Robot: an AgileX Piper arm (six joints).
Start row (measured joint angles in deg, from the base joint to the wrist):
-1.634 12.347 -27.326 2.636 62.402 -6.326
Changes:
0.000 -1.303 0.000 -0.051 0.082 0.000
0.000 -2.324 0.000 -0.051 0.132 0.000
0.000 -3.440 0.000 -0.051 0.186 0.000
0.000 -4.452 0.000 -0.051 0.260 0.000
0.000 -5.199 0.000 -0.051 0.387 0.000
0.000 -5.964 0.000 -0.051 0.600 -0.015
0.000 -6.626 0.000 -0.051 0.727 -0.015
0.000 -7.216 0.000 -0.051 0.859 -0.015
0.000 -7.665 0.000 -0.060 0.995 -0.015
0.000 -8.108 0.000 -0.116 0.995 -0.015
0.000 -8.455 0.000 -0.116 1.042 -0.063
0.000 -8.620 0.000 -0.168 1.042 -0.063
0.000 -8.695 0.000 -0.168 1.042 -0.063
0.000 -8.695 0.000 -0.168 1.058 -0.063
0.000 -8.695 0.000 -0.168 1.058 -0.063
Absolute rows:
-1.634 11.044 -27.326 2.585 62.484 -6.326
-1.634 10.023 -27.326 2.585 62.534 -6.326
-1.634 8.907 -27.326 2.585 62.588 -6.326
-1.634 7.895 -27.326 2.585 62.662 -6.326
-1.634 7.148 -27.326 2.585 62.789 -6.326
-1.634 6.383 -27.326 2.585 63.002 -6.341
-1.634 5.721 -27.326 2.585 63.129 -6.341
-1.634 5.131 -27.326 2.585 63.261 -6.341
-1.634 4.682 -27.326 2.576 63.397 -6.341
-1.634 4.239 -27.326 2.520 63.397 -6.341
-1.634 3.892 -27.326 2.520 63.444 -6.389
-1.634 3.727 -27.326 2.468 63.444 -6.389
-1.634 3.652 -27.326 2.468 63.444 -6.389
-1.634 3.652 -27.326 2.468 63.460 -6.389
-1.634 3.652 -27.326 2.468 63.460 -6.389

